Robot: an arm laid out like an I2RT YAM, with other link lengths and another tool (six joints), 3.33 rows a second.
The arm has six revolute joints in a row. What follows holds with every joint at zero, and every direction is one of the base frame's. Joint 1 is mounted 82.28 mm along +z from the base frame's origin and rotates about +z. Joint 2 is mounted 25.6 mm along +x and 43.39 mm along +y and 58.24 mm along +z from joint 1 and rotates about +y. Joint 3 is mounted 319.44 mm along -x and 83.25 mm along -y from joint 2 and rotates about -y. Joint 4 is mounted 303.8 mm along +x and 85.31 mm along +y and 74.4 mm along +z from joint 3 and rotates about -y. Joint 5 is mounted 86.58 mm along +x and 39.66 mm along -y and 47.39 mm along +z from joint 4 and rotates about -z. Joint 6 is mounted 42.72 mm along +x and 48.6 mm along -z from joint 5 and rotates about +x. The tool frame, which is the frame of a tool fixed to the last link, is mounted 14 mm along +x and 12 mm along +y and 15 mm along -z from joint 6; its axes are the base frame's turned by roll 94.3, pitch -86.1 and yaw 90 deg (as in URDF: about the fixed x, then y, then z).
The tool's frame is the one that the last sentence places.
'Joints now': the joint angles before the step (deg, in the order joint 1, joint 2, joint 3, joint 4, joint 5, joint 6). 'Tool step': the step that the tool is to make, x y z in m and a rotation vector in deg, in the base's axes. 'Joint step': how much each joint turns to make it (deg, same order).
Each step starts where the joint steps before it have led.
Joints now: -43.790 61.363 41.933 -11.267 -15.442 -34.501
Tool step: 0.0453 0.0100 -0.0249 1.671 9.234 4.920
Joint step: 7.812 9.664 4.091 -3.082 5.013 -2.201
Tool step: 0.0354 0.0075 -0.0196 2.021 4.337 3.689
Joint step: 4.561 7.619 3.300 -0.403 1.131 0.038
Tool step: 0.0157 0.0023 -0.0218 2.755 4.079 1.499
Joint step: 1.555 5.226 1.542 -1.190 -0.174 0.244
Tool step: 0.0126 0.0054 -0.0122 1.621 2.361 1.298
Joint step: 1.661 3.329 1.372 -0.819 0.022 0.459
